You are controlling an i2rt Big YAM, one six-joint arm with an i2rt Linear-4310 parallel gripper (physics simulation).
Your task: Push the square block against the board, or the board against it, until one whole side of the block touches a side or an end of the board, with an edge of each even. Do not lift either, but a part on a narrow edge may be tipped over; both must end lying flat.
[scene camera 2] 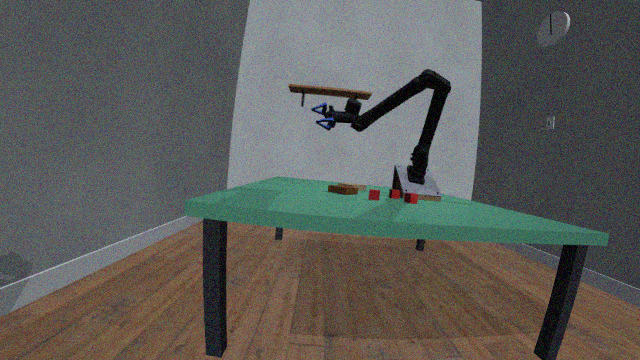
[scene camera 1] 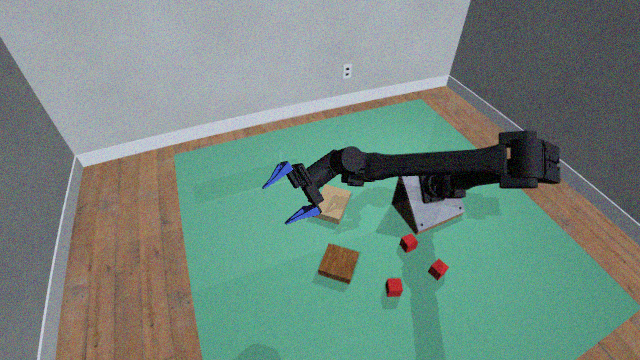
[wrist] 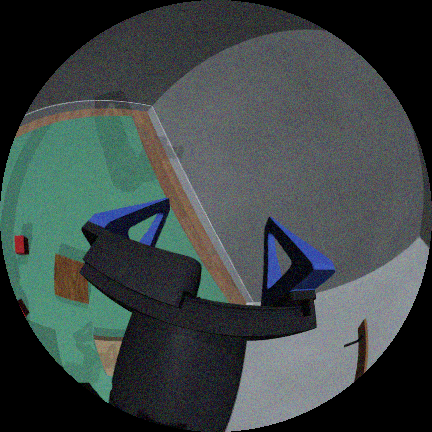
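Where they show: gripper, between the fingertips: (scene camera 2: 313, 115) (scene camera 1: 274, 206) (wrist: 217, 212); arm's base, origin of its link: (scene camera 2: 415, 175) (scene camera 1: 430, 185).
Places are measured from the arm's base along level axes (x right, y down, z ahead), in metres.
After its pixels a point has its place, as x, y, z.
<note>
The square block (scene camera 1: 339, 262) @[-0.143, 0.086, 0.386] (scene camera 2: 343, 190) @[-0.200, 0.099, 0.385] (wrist: 71, 279) @[-0.135, 0.087, 0.388] is dark brown wood and lies flat on the green table. The board (scene camera 1: 342, 196) @[0.112, 0.087, 0.282] (scene camera 2: 357, 187) @[0.052, 0.099, 0.300] (wrist: 107, 352) @[0.069, 0.087, 0.326] is light tan wood, looks slightly longer than wide, and lies flat too, farther back in scene camera 1's view. A stretch of table separates them, so they do not touch. The gripper partly covers the board in scene camera 1's view and the wrist view. My gripper (scene camera 1: 275, 205) @[-0.136, -0.239, 0.559] (scene camera 2: 315, 115) @[-0.136, -0.239, 0.559] (wrist: 217, 212) @[-0.136, -0.239, 0.559] is open and empty, high above the table, with its blue fingers pointing out sideways.
Three red cubes (scene camera 1: 409, 243) @[-0.152, 0.077, 0.147] (scene camera 1: 438, 269) @[-0.266, 0.077, 0.105] (scene camera 1: 394, 287) @[-0.276, 0.077, 0.263] lie to the right of the square block in scene camera 1's view. The arm's grey wedge base (scene camera 1: 440, 215) @[-0.084, 0.076, -0.015] (scene camera 2: 425, 189) @[-0.069, 0.065, -0.040] stands behind them. A wooden shelf (scene camera 2: 330, 91) (wrist: 364, 345) is on the wall.
</note>
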